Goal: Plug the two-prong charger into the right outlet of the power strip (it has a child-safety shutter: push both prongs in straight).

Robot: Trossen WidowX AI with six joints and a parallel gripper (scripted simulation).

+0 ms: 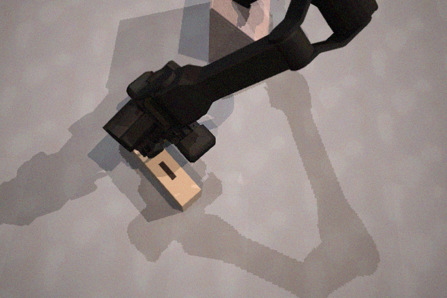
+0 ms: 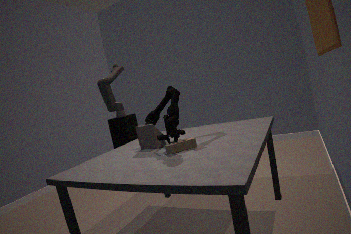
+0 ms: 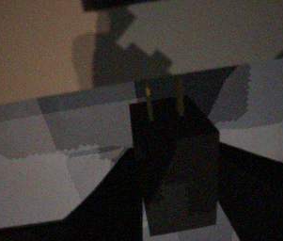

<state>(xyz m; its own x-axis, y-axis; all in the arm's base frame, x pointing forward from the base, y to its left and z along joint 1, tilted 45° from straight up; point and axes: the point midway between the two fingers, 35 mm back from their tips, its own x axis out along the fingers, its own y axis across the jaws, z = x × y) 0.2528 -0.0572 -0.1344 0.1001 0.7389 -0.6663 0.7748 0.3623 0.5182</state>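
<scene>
Right now the dark two-prong charger is 10 mm to the right of my gripper tip, 10 mm ahead of it and 10 mm above it.
</scene>
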